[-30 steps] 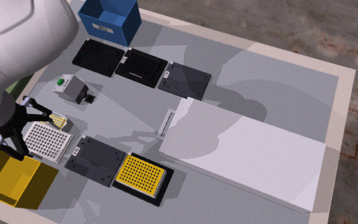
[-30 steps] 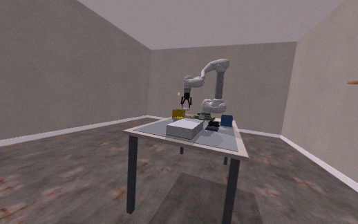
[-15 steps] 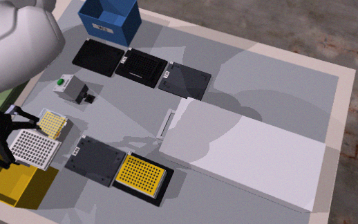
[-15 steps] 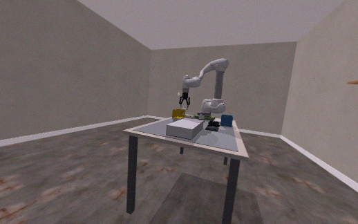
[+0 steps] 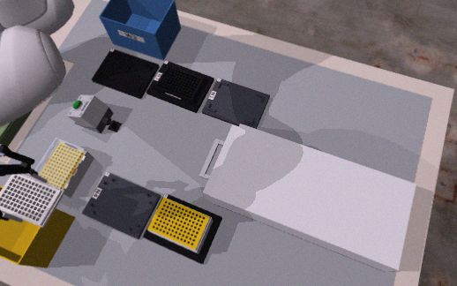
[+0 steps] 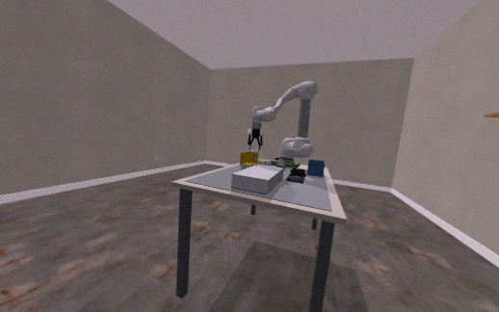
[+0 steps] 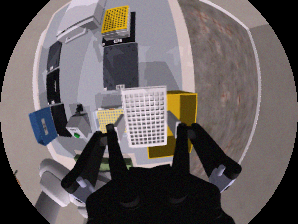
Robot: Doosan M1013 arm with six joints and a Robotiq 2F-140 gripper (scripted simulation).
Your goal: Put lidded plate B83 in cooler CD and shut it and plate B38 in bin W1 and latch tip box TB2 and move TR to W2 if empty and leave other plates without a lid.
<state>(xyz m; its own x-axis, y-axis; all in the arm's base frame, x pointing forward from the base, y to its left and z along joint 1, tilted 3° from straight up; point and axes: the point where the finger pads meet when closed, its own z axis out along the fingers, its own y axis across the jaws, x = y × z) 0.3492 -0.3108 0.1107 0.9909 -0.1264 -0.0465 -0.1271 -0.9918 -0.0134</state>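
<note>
Right now my hand is 31 cm short of the yellow tip rack, 11 cm above it and 3 cm to the right of it. The rest, counted from my hand: white assay plate: 2 cm below; then done key: 28 cm to the left, 10 cm below, 4 cm behind; then yellow bin W1: 13 cm below, 6 cm to the right, 5 cm behind.
</note>
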